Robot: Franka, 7 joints.
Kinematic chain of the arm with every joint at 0, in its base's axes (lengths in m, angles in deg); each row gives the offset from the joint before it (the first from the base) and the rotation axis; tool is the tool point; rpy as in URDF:
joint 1: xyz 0 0 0.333 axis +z
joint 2: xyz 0 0 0 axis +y
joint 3: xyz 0 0 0.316 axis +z
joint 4: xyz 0.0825 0 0 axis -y
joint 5: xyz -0.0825 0 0.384 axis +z
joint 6: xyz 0 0 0 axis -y
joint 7: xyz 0.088 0 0 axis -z
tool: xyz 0 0 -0.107 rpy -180 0 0
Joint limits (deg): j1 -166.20..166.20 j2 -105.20..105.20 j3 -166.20..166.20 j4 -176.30..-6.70 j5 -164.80..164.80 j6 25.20..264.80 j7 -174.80..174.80
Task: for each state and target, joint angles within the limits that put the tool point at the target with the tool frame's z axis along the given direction. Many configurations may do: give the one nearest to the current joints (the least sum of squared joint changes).
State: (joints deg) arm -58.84 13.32 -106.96 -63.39 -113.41 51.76 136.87
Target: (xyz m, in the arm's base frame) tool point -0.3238 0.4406 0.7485 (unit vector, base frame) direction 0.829 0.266 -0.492
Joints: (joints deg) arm -81.24 -23.45 -116.53 -58.55 -88.96 42.18 136.87
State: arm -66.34 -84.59 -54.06 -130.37 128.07 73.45 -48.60
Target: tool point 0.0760 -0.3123 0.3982 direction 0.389 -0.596 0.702
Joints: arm -39.66 -48.58 -53.84 -174.17 138.01 96.95 -48.60
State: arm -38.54 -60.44 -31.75 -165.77 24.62 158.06 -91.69
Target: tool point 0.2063 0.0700 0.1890 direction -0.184 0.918 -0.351
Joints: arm 3.59 -10.31 -4.73 -176.18 72.67 107.73 -91.69
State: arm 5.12 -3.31 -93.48 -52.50 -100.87 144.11 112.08
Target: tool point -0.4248 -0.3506 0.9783 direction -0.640 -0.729 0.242
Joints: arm 3.17 -40.60 -79.90 -38.29 -78.33 151.03 112.08
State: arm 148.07 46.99 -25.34 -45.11 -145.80 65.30 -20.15
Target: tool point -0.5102 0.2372 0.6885 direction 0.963 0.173 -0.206
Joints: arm 166.20 58.52 6.24 -6.83 -121.94 25.39 -20.15
